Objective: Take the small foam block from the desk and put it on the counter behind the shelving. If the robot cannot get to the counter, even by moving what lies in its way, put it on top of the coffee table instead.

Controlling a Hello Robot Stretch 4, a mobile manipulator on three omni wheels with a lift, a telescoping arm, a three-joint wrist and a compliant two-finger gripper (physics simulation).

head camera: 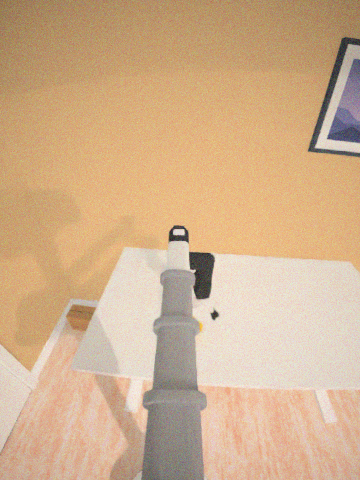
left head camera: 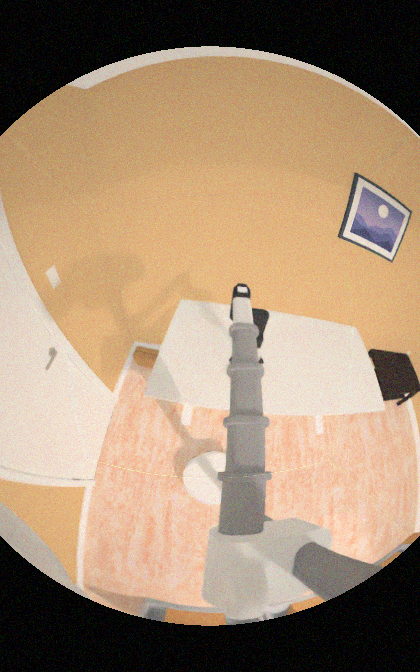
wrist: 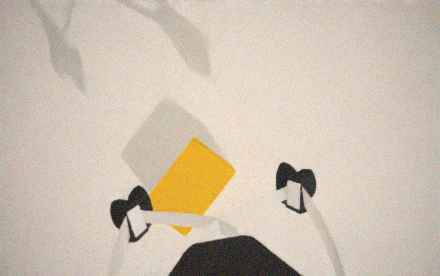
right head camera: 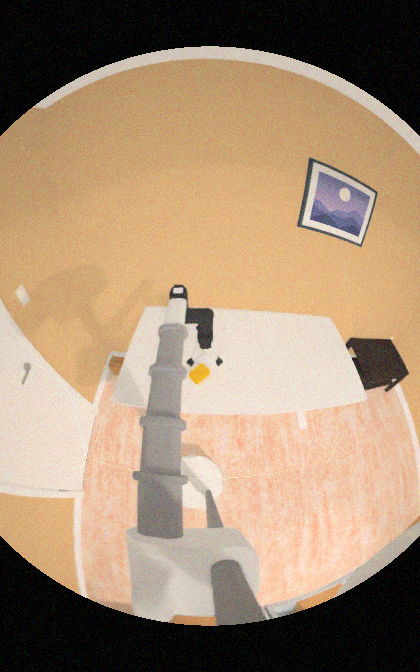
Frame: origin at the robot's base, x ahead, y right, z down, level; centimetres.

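Where they show: gripper, fingertip midpoint: [head camera: 197,318] [wrist: 214,190].
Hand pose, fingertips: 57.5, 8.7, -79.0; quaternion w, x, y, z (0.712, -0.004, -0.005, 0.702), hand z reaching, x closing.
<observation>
Each offset is from my fingertips to the centre of the thing, as dx, dy, dz. Level surfaces: height alone.
The small foam block {-0.7, -2.7, +7.5} [right head camera: 199,373] [wrist: 192,185] is orange-yellow and lies on the white desk {dz +9.8} [head camera: 280,340] [left head camera: 310,370] [right head camera: 300,360] [wrist: 350,75]. In the head view a sliver of the block [head camera: 200,327] shows beside the arm; in the left head view the arm hides it. My gripper [right head camera: 205,361] [wrist: 214,190] is open, pointing down over the desk, with its fingers apart and no object held. In the wrist view the block shows nearer the left fingertip, turned at an angle, partly behind the finger strips. The counter and shelving do not show.
A dark brown table-like piece [left head camera: 395,372] [right head camera: 377,362] stands right of the desk. A white door [left head camera: 45,400] [right head camera: 40,425] is at the left. A wooden object {+42.8, -80.6, +72.8} [head camera: 80,317] sits low beyond the desk's left edge. The wall [head camera: 125,150] rises behind the desk.
</observation>
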